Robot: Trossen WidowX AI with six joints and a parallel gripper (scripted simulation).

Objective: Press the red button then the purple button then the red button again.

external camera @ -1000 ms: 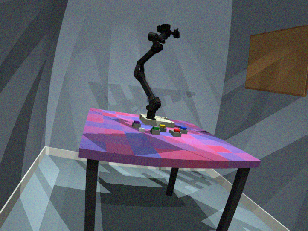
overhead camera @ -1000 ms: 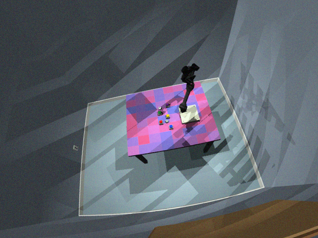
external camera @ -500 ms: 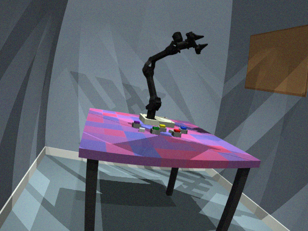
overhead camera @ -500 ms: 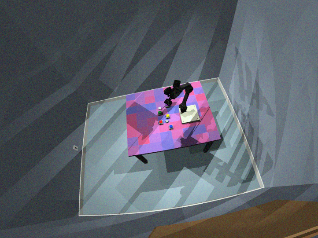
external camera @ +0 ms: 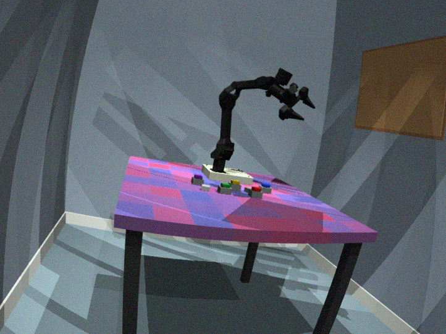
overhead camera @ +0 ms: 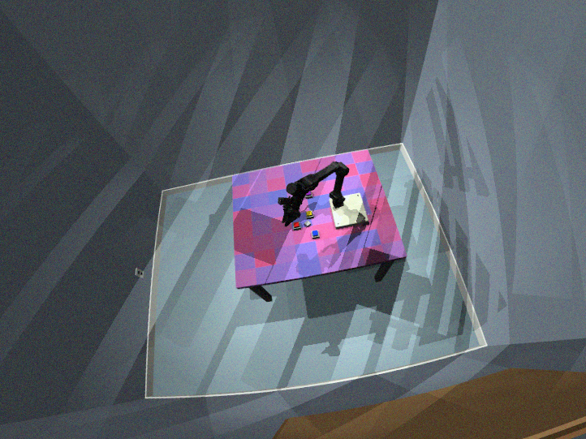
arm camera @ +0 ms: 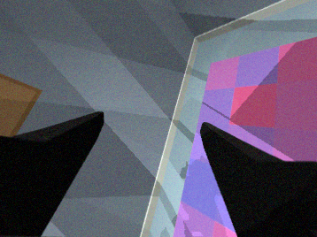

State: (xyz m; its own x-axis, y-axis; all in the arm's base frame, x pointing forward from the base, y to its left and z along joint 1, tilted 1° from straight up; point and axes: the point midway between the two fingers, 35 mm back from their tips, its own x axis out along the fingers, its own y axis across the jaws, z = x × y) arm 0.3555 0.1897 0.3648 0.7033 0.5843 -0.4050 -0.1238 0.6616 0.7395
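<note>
Right now the red button is 7 cm behind my gripper tip, 16 cm to the right of it and 35 cm below it. Round my gripper tip: green button: 9 cm behind, 29 cm to the right, 35 cm below; yellow button: 17 cm behind, 21 cm to the right, 35 cm below; blue button: 17 cm behind, 6 cm to the right, 35 cm below.
</note>
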